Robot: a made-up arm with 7 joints.
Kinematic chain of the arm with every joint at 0, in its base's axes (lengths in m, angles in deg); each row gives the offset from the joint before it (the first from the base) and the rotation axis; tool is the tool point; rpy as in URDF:
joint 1: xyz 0 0 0.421 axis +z
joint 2: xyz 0 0 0 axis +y
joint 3: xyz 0 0 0.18 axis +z
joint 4: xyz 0.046 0 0 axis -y
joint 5: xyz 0.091 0 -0.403 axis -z
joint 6: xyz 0 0 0 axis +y
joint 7: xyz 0.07 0 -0.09 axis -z
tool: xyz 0 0 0 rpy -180 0 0
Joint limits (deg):
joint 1: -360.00..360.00
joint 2: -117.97..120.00
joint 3: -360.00..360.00
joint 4: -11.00..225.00
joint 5: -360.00..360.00
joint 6: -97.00..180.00
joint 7: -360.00..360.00
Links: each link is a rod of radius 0.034 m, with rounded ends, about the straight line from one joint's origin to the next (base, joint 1, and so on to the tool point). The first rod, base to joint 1, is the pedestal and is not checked.
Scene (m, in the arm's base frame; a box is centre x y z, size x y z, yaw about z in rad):
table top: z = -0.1
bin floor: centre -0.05 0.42 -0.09 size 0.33 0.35 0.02 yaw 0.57
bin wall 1: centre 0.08 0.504 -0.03 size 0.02 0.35 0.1 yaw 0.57
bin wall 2: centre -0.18 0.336 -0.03 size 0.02 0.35 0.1 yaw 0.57
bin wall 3: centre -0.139 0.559 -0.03 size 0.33 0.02 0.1 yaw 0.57
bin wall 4: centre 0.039 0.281 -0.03 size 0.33 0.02 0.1 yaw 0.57
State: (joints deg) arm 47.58 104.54 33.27 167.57 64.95 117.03 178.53
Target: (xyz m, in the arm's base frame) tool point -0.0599 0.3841 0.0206
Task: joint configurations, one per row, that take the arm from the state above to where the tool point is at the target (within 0.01 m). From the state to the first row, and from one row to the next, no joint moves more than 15 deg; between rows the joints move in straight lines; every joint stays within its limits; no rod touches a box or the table.
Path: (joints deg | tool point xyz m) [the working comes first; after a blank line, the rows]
Joints at the target: 139.06 109.74 122.62 225.00 72.71 -25.91 178.53
Straight joint move there: clear.

1: 56.73 105.06 42.21 173.31 65.73 102.74 178.53 | 0.2530 0.5743 0.2813
2: 65.88 105.58 51.14 179.06 66.50 88.44 178.53 | 0.2206 0.6127 0.3066
3: 75.03 106.10 60.08 184.80 67.28 74.15 178.53 | 0.1921 0.6368 0.3165
4: 84.17 106.62 69.01 190.54 68.05 59.85 178.53 | 0.1653 0.6481 0.3073
5: 93.32 107.14 77.95 196.28 68.83 45.56 178.53 | 0.1365 0.6466 0.2784
6: 102.47 107.66 86.88 202.03 69.60 31.26 178.53 | 0.1028 0.6306 0.2326
7: 111.62 108.18 95.82 207.77 70.38 16.97 178.53 | 0.0630 0.5974 0.1758
8: 120.77 108.70 104.75 213.51 71.16 2.68 178.53 | 0.0191 0.5446 0.1160
9: 129.92 109.22 113.69 219.26 71.93 -11.62 178.53 | -0.0238 0.4723 0.0617
10: 139.06 109.74 122.62 225.00 72.71 -25.91 178.53 | -0.0599 0.3841 0.0206

